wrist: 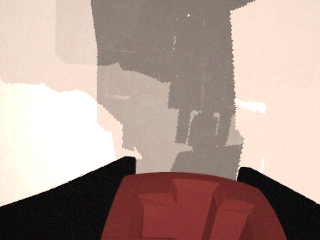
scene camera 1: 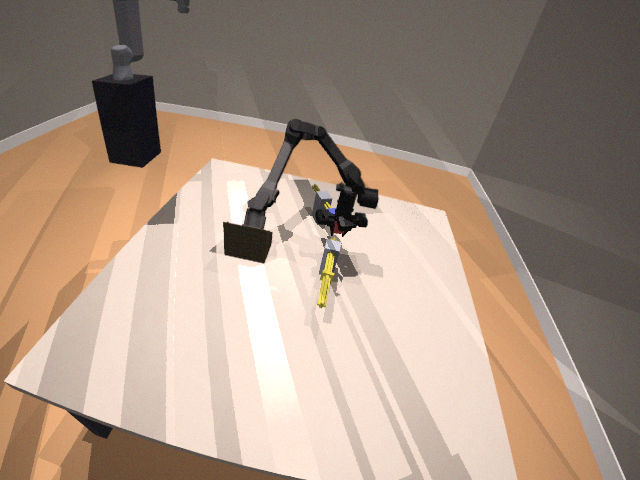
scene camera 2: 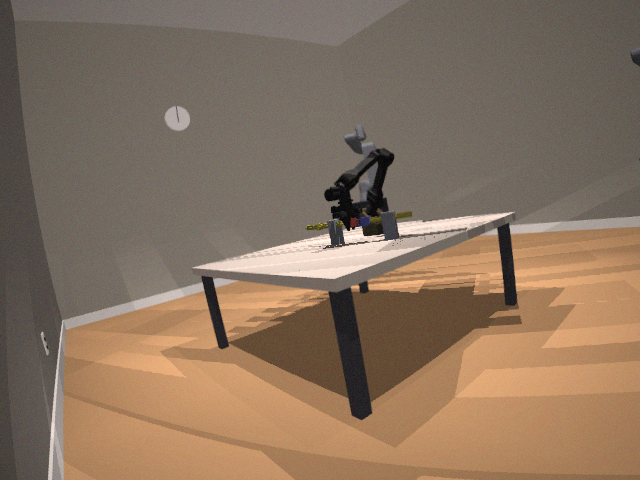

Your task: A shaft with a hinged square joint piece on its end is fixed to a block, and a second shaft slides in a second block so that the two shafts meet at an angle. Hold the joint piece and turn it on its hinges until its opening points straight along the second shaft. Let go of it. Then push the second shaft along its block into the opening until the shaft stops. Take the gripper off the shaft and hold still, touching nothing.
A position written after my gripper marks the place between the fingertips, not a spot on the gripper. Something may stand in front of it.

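Observation:
Visible: my gripper (scene camera 1: 336,236), (wrist: 186,173).

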